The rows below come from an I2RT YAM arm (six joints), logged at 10 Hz.
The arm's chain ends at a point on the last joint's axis. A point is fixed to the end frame.
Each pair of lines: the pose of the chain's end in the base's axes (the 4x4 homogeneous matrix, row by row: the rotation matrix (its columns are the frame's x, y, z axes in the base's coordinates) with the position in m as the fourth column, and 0 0 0 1 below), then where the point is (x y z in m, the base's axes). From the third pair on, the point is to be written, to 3 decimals.
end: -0.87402 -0.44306 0.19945 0.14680; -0.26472 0.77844 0.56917 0.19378; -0.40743 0.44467 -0.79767 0.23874; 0 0 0 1
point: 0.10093 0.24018 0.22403
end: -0.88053 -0.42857 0.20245 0.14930; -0.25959 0.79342 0.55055 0.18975; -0.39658 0.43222 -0.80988 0.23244; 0 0 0 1
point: 0.10402 0.23653 0.21712
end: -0.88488 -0.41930 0.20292 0.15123; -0.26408 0.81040 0.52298 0.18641; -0.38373 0.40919 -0.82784 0.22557; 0 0 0 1
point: 0.106 0.233 0.209
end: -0.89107 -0.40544 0.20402 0.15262; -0.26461 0.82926 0.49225 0.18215; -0.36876 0.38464 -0.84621 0.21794; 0 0 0 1
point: 0.108 0.229 0.200
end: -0.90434 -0.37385 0.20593 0.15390; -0.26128 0.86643 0.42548 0.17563; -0.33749 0.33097 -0.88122 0.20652; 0 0 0 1
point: 0.111 0.222 0.186
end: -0.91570 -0.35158 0.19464 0.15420; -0.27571 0.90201 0.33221 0.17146; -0.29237 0.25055 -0.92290 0.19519; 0 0 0 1
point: 0.111 0.217 0.171
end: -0.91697 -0.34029 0.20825 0.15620; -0.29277 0.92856 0.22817 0.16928; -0.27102 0.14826 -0.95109 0.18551; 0 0 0 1
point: 0.114 0.212 0.156
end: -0.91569 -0.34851 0.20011 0.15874; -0.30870 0.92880 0.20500 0.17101; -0.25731 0.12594 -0.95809 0.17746; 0 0 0 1
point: 0.116 0.213 0.147
